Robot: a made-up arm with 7 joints.
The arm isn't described. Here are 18 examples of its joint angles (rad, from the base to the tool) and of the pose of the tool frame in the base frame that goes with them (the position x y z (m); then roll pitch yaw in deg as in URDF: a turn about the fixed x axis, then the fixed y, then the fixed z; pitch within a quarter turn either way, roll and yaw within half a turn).
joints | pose
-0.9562 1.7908 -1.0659 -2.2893 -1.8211 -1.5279 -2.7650 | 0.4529 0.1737 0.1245 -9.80 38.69 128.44
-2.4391 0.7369 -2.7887 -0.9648 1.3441 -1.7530 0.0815 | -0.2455 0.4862 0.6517 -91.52 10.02 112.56
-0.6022 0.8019 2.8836 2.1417 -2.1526 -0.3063 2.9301 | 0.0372 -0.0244 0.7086 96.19 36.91 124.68
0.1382 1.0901 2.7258 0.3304 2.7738 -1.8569 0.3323 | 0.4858 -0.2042 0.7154 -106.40 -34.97 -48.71
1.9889 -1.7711 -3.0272 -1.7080 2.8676 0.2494 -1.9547 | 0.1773 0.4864 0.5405 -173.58 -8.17 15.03
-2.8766 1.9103 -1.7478 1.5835 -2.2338 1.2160 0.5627 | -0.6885 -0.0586 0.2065 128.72 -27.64 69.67
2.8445 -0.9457 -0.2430 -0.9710 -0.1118 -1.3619 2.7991 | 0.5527 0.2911 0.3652 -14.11 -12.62 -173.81
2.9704 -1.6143 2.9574 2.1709 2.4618 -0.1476 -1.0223 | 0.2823 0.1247 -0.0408 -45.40 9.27 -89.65
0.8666 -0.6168 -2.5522 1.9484 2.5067 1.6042 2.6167 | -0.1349 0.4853 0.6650 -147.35 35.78 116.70
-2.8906 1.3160 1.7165 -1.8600 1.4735 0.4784 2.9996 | -0.4944 -0.2279 0.4161 -173.70 74.58 -80.59
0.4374 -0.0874 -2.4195 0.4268 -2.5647 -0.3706 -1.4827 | -0.1135 0.2172 1.1154 137.59 -21.25 -10.56
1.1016 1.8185 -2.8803 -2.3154 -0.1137 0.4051 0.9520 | 0.0329 -0.2689 -0.1092 15.54 35.10 -9.58
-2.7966 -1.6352 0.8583 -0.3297 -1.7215 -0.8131 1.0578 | 0.8102 -0.2568 0.0583 10.56 -47.49 -3.47
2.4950 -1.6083 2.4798 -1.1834 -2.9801 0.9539 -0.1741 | 0.5493 0.1829 0.5234 147.48 25.31 -159.50
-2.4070 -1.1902 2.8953 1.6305 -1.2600 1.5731 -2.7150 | 0.5169 -0.1872 0.2875 99.53 43.21 -13.22
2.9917 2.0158 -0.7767 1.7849 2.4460 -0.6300 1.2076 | -0.2320 -0.2870 -0.0790 93.33 13.39 -129.80
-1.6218 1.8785 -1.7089 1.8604 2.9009 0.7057 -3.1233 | -0.3700 0.5037 0.1176 -80.58 -28.69 -112.94
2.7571 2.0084 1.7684 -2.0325 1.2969 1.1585 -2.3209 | -0.3132 -0.4305 0.1688 -158.37 42.84 -67.80
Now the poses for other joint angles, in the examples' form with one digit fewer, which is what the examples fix.
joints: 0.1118 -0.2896 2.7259 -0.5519 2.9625 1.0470 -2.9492
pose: 0.035 0.126 1.032 -131.6 -70.6 157.1
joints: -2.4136 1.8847 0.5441 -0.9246 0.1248 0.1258 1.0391
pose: -0.700 0.460 0.271 112.3 -7.7 67.9
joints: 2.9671 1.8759 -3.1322 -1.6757 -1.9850 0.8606 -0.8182
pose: -0.359 0.059 -0.170 35.9 -54.5 20.8
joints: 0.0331 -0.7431 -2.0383 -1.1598 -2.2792 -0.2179 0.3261
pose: -0.356 -0.288 0.922 161.8 39.1 -116.4
